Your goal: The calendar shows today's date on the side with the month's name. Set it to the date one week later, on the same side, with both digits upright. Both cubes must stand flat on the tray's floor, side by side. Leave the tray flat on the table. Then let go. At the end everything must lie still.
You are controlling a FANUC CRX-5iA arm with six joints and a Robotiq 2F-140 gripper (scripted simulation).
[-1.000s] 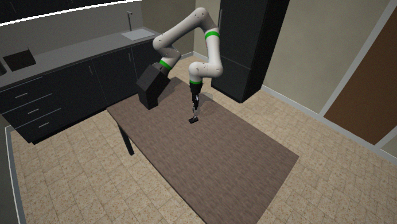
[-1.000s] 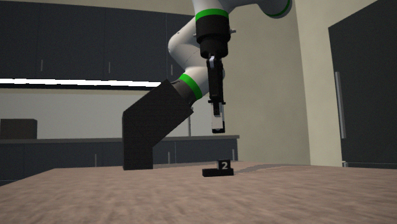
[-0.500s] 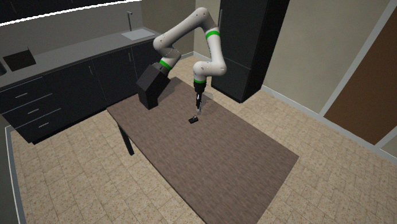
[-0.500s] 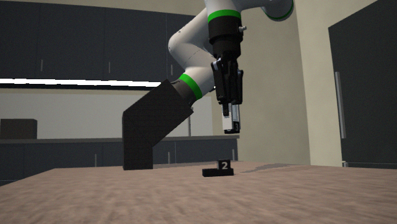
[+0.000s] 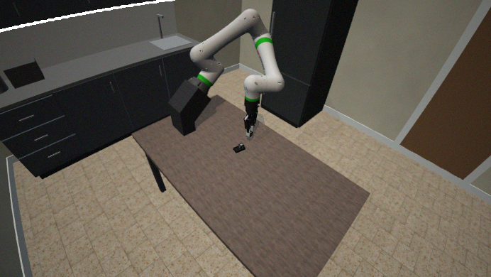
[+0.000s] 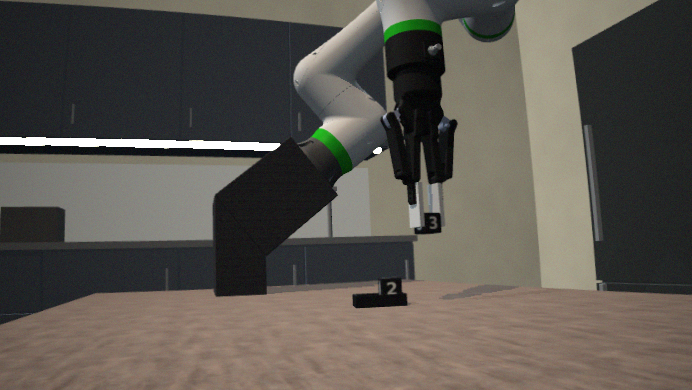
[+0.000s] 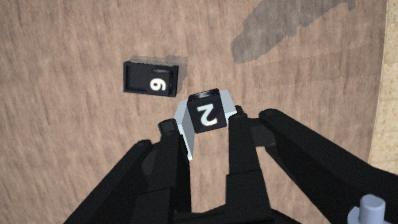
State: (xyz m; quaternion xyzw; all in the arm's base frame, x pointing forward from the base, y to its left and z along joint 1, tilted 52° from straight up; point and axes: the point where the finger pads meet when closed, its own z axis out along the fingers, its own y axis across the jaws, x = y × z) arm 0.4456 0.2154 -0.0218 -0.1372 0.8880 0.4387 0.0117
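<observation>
Now: hand 14 cm above the black tray, 8 cm to the left of it and 1 cm past it. Round my hand: cube 3 cm below.
</observation>
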